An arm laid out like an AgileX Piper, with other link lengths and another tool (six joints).
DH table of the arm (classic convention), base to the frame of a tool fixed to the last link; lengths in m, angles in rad. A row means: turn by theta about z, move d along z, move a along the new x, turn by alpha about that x. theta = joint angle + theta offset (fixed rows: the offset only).
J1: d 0.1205; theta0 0; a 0; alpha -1.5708
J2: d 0; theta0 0.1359; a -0.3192; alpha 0
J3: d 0; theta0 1.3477; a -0.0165; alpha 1.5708
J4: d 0.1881; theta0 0; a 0; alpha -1.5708
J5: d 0; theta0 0; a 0; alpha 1.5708
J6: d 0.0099; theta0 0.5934; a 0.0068; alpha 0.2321
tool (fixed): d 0.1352; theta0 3.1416; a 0; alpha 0
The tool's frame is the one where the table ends.
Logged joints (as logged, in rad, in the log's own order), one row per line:
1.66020 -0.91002 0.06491 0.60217 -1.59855 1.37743
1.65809 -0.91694 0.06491 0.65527 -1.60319 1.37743
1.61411 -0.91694 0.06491 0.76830 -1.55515 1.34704
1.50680 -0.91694 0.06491 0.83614 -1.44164 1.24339
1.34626 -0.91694 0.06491 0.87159 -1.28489 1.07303
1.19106 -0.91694 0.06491 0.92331 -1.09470 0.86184
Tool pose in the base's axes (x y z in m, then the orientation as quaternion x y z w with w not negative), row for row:
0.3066 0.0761 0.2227 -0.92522 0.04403 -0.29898 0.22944
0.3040 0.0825 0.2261 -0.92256 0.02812 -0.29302 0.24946
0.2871 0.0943 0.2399 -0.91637 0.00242 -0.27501 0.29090
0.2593 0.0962 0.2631 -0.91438 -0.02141 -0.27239 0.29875
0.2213 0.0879 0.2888 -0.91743 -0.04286 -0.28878 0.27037
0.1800 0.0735 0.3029 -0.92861 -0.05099 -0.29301 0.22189
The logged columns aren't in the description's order. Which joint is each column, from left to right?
Columns, left to right: J2, J3, J1, J5, J6, J4.
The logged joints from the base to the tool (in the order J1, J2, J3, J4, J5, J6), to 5 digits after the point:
0.06491 1.66020 -0.91002 1.37743 0.60217 -1.59855
0.06491 1.65809 -0.91694 1.37743 0.65527 -1.60319
0.06491 1.61411 -0.91694 1.34704 0.76830 -1.55515
0.06491 1.50680 -0.91694 1.24339 0.83614 -1.44164
0.06491 1.34626 -0.91694 1.07303 0.87159 -1.28489
0.06491 1.19106 -0.91694 0.86184 0.92331 -1.09470

